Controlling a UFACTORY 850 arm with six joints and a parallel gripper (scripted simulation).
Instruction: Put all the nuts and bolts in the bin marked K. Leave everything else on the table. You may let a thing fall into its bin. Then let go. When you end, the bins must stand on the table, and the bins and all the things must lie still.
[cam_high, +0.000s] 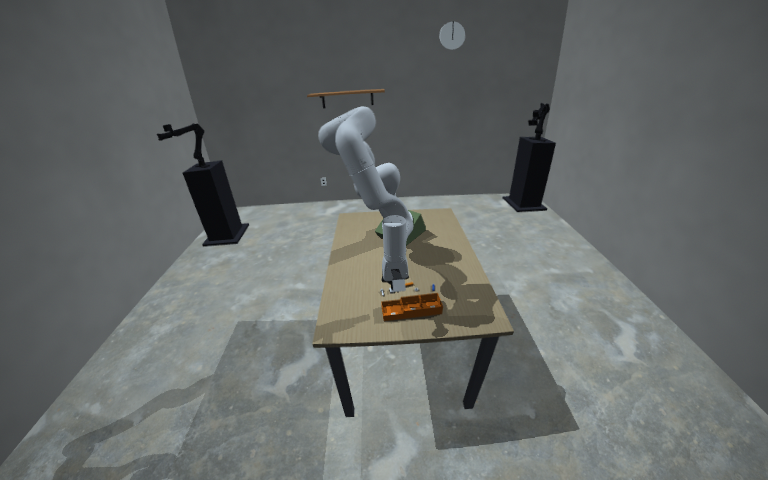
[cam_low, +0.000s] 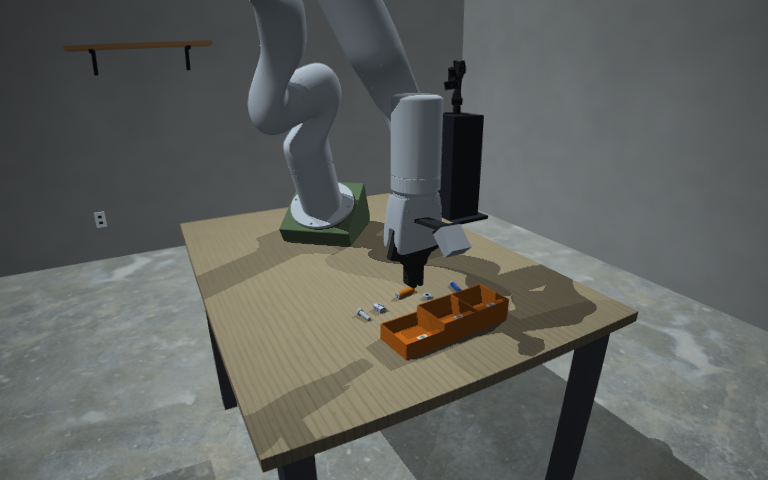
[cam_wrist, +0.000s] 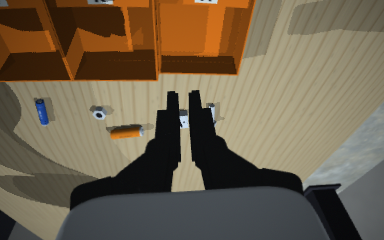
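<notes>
The orange three-compartment bin lies 100 mm below my hand, 70 mm to the left of it and 20 mm ahead of it. The rest, counted from my hand: silver bolt 120 mm below, 110 mm behind, 50 mm to the right; then grey sharpener-like block 120 mm below, 110 mm behind, 10 mm to the right; then silver hex nut 120 mm below, 110 mm to the left, 100 mm behind.
</notes>
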